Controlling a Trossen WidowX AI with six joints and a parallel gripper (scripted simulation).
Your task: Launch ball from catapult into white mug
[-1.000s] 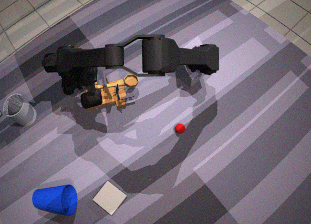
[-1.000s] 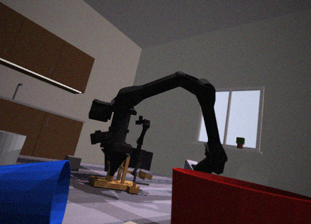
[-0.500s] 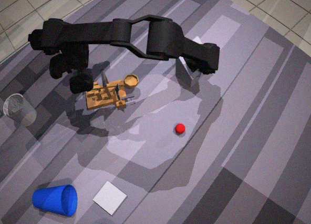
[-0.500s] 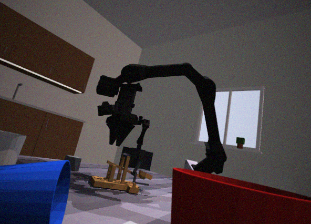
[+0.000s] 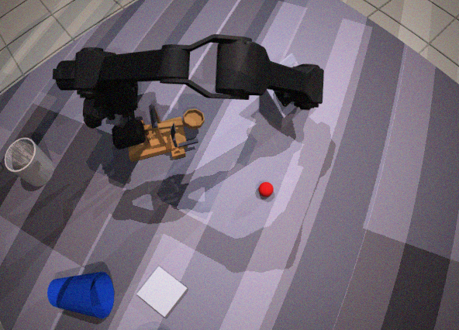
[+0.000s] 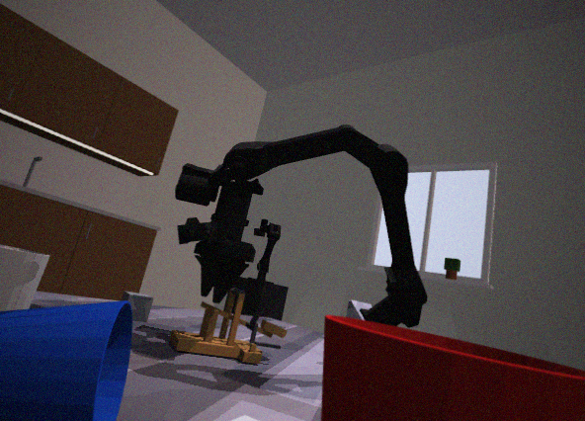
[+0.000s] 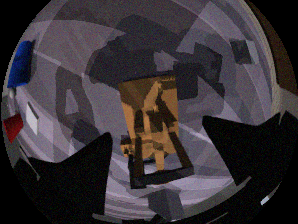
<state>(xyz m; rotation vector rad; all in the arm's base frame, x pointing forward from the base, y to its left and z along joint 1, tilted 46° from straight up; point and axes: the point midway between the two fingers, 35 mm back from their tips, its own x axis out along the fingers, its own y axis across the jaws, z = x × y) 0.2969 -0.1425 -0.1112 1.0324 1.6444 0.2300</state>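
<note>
Now: gripper tip 29 cm to the right of the red ball, 11 cm past it and 7 cm above it. From my gripper tip the other things lie so: white mug 25 cm ahead, 15 cm to the right, 5 cm below; then wooden catapult 5 cm to the left, 5 cm behind, 3 cm below; then grey block 24 cm to the right, 6 cm below, 3 cm behind.
</note>
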